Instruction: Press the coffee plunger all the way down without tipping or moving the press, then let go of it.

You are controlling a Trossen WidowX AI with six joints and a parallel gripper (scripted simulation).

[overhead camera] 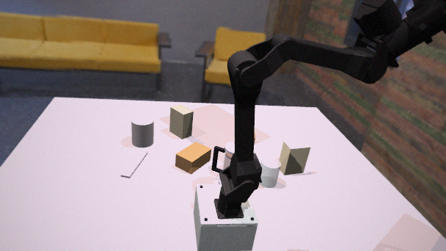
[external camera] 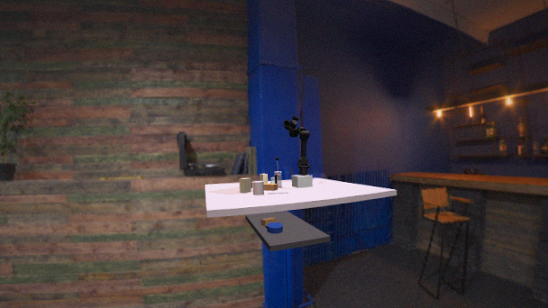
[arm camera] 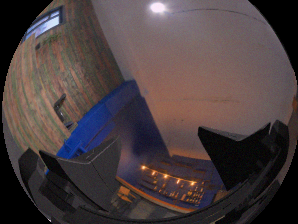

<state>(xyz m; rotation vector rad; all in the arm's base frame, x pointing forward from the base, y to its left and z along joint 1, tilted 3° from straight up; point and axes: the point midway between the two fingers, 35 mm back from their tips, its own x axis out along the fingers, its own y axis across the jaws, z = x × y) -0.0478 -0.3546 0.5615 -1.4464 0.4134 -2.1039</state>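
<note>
The coffee press lies 310 mm ahead of my gripper tip, 340 mm to the left of it and 550 mm below it. Round my gripper tip: thin flat strip (410 mm ahead, 630 mm to the left, 670 mm below).
</note>
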